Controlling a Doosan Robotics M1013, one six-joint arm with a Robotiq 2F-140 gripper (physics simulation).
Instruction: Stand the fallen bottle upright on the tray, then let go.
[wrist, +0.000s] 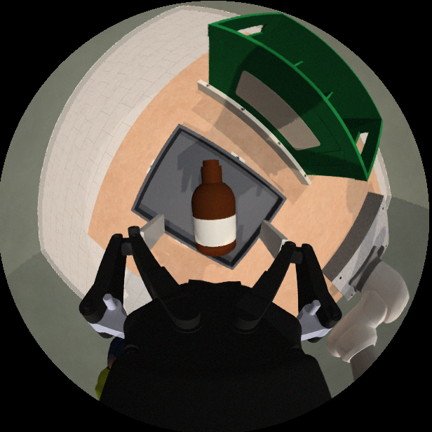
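Note:
A brown bottle with a white label lies on its side in the grey tray, near the middle of the wrist view. Its neck points to the top of the view and its base is toward my gripper, over the tray's near rim in the view. My gripper is open and empty. Its two finger pads stand wide apart, one to the left and one to the right of the bottle's labelled lower part, with a gap on each side. How high the fingers are above the tray is hard to tell.
A green crate with dividers stands beyond the tray at the upper right, behind a thin pale rail. A grey block-like base and a white robot arm are at the right. Part of a person in yellow shows at the lower left.

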